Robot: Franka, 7 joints.
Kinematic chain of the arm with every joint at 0, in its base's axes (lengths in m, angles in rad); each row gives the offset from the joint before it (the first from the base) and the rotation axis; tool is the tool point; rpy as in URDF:
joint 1: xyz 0 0 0.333 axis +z
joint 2: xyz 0 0 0 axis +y
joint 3: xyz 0 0 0.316 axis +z
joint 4: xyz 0.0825 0 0 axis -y
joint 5: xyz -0.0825 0 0.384 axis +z
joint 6: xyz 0 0 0 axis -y
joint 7: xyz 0.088 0 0 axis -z
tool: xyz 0 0 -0.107 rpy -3.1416 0 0
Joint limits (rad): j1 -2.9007..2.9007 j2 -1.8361..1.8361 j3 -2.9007..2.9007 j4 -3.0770..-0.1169 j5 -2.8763..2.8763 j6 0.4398..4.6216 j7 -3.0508..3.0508
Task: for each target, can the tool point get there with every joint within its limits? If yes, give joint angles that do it. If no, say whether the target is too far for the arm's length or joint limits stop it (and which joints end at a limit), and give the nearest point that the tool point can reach.
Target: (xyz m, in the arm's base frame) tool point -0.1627 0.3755 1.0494
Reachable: yes | joints 1.1547 0.4897 1.6515 -0.5506 -2.1070 3.0545 -1.5079
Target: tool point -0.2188 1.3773 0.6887
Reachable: no: too far | nearest point -0.1304 0.8210 0.5450 | short by 0.581 m
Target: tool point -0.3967 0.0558 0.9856
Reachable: yes | joints -1.7170 0.4308 -1.9786 -1.3016 -2.3092 1.3978 -1.9336
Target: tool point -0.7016 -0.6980 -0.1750
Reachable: no: too far | nearest point -0.5411 -0.5383 -0.0588 | short by 0.255 m
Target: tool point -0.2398 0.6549 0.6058
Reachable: yes | joints -0.5987 -1.3691 1.0168 -0.8513 0.7583 1.3981 1.2675
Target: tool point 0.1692 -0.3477 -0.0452
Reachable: yes | joints -0.4486 1.3192 -0.7674 -2.0065 1.4345 1.0980 -1.5298
